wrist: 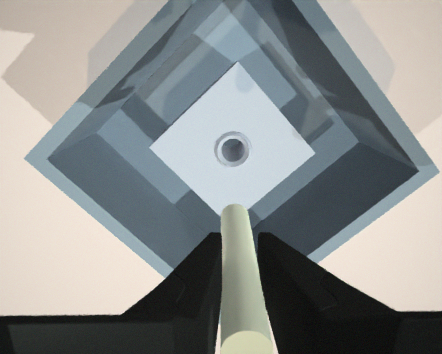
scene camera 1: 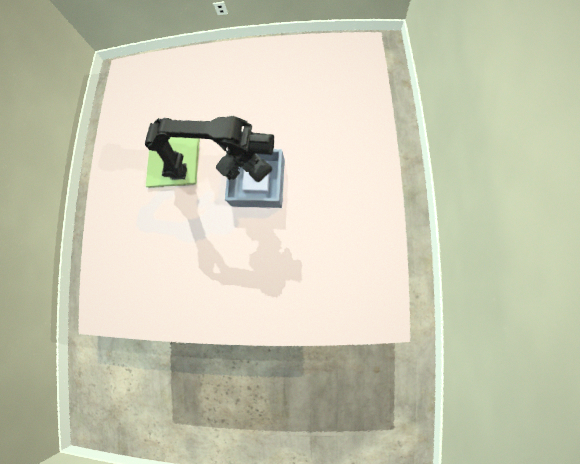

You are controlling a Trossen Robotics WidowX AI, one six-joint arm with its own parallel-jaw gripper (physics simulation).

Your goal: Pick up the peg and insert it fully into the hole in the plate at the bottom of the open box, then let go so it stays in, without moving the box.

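Places are measured from the arm's base along level axes (x ahead, y left, z up), in millimetres.
Pixels of known places: gripper, fingertip midpoint: point(wrist: 239, 244) point(scene camera 1: 249, 165); arm's base, origin of the base link: point(scene camera 1: 178, 171).
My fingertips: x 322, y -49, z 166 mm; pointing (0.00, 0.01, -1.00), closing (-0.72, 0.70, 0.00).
Ahead of a thing's pixels: the offset from my fingertips to its top centre. Level surfaces: height alone.
The pale green cylindrical peg @(dx +7, dy +8, dz +36 mm) point(wrist: 241, 280) is held between the black fingertips of my gripper point(wrist: 239, 244) point(scene camera 1: 243, 169), which is shut on it. In the wrist view its far end overlaps the lower corner of the light square plate @(dx -5, dy +2, dz -130 mm) point(wrist: 195, 150) point(scene camera 1: 255, 186). The round hole point(wrist: 233, 150) at the plate's middle shows beyond the peg's end, and the peg is outside it. The blue-grey open box @(dx -5, dy +2, dz -93 mm) point(wrist: 95, 209) point(scene camera 1: 255, 204) stands around the plate. My gripper is above the box and hides its back left part in the scene view, where the peg and hole cannot be made out.
The black arm point(scene camera 1: 192, 128) reaches over from its base on a green square pad point(scene camera 1: 156, 176), left of the box. The box's walls rise around the plate on all sides. The pale pink table top @(dz -191 mm) point(scene camera 1: 345, 240) extends around the pad and box, with shadows in front.
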